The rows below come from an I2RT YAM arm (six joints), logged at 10 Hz.
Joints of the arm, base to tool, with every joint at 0 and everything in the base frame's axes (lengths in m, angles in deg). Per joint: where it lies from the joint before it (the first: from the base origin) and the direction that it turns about. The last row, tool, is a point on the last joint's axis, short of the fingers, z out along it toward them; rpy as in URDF.
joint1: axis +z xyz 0 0 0.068
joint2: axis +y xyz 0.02 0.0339 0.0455
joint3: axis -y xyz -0.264 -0.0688 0
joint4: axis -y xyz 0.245 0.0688 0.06
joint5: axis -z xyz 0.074 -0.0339 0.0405
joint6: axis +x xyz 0.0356 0 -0.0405
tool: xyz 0 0 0 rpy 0 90 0
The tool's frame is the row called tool.
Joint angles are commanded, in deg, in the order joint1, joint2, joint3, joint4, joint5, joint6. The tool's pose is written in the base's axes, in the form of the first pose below.
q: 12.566 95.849 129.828 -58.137 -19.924 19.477
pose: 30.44, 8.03, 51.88, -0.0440, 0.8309, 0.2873, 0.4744
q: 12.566 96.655 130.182 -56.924 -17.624 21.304
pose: 31.07, 8.03, 51.82, -0.0209, 0.8299, 0.2805, 0.4817
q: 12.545 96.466 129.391 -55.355 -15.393 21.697
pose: 31.31, 7.94, 51.80, -0.0085, 0.8270, 0.2686, 0.4939
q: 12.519 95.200 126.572 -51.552 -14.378 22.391
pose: 31.41, 7.88, 51.78, -0.0013, 0.8168, 0.2682, 0.5109
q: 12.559 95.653 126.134 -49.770 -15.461 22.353
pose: 31.90, 8.08, 51.64, -0.0086, 0.8119, 0.2767, 0.5141
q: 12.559 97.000 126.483 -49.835 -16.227 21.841
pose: 32.71, 8.31, 51.07, -0.0146, 0.8165, 0.2779, 0.5058
